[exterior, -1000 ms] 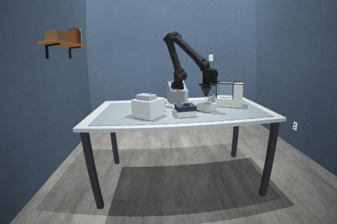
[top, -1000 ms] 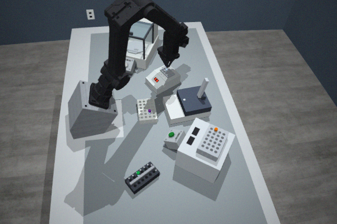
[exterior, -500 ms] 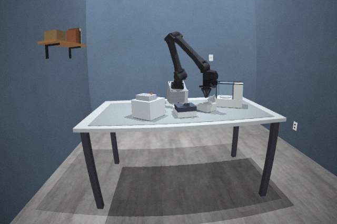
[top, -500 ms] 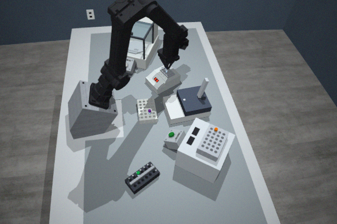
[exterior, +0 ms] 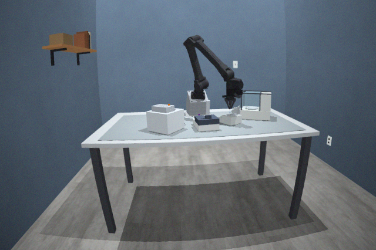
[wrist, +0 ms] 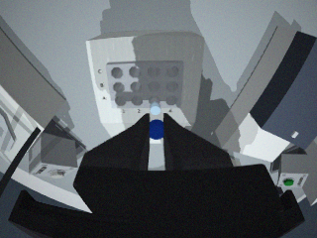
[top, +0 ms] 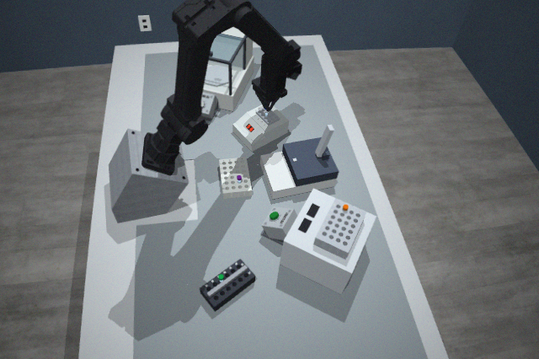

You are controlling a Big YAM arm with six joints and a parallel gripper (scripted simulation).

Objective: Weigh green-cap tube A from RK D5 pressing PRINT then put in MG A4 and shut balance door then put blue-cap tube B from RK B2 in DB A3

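Now: the tube B 20 mm below my hand. The rest, counted from my hand: white tube rack: 110 mm behind, 200 mm to the right, 100 mm below; balance door: 180 mm behind, 180 mm to the left, 100 mm above; dry block DB: 20 mm behind, 80 mm below.
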